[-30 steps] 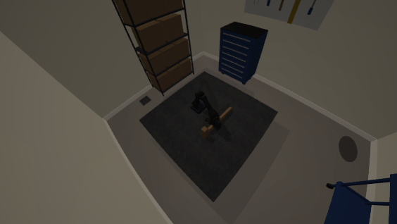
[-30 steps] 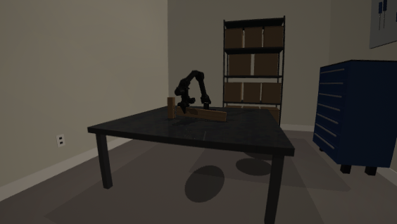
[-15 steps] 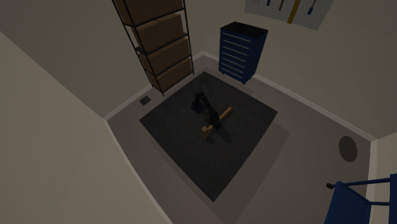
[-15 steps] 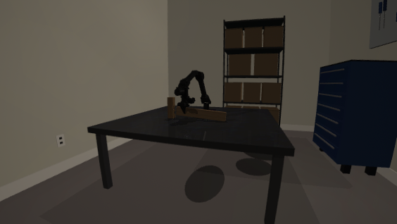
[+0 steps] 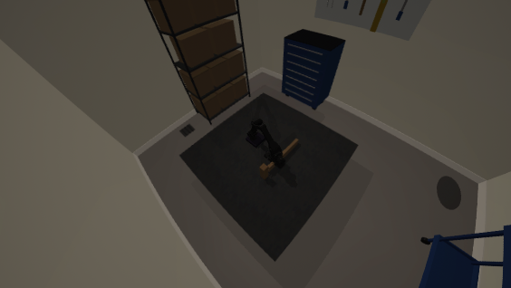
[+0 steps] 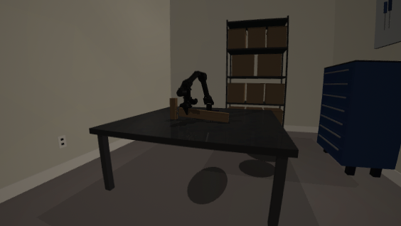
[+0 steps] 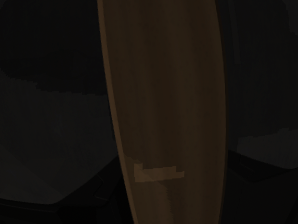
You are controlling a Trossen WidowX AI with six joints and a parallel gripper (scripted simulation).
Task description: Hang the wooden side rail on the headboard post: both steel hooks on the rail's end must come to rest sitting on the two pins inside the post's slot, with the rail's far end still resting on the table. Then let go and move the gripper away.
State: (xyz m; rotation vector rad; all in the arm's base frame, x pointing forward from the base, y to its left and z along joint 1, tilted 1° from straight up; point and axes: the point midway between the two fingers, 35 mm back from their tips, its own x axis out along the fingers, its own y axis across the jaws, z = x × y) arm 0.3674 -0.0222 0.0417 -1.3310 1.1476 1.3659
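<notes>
The headboard post lies 12 cm to the right of my gripper tip, 4 cm above it and 2 cm ahead of it.
</notes>
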